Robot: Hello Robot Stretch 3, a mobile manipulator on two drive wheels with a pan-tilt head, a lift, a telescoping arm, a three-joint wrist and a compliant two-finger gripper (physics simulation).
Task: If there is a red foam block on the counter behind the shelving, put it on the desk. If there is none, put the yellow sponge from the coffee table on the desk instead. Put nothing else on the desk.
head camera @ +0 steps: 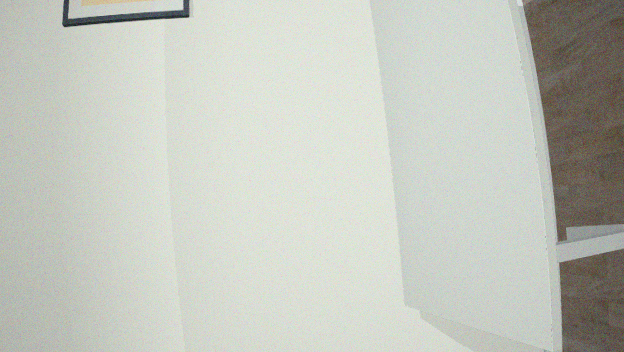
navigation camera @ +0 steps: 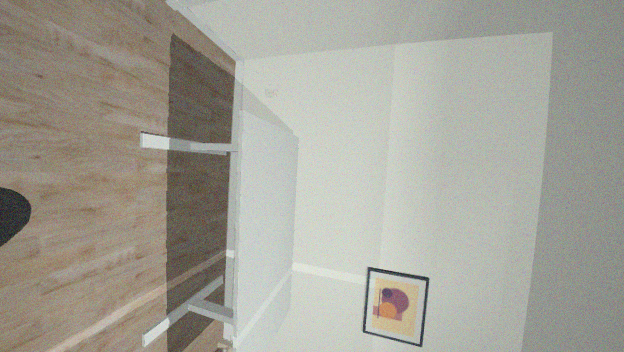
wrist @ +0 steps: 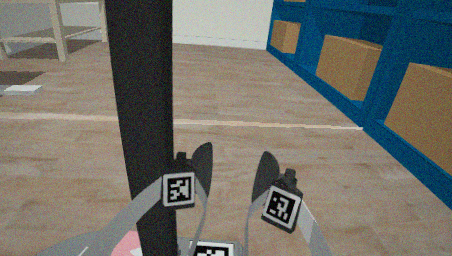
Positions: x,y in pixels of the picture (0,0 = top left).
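Scene:
I see a framed picture (navigation camera: 395,304), which is 1.88 m from the lens, and a white desk (navigation camera: 267,164), which is 1.11 m from the lens. As for the white desk and the framed picture, their marked spots are 1.46 m apart.

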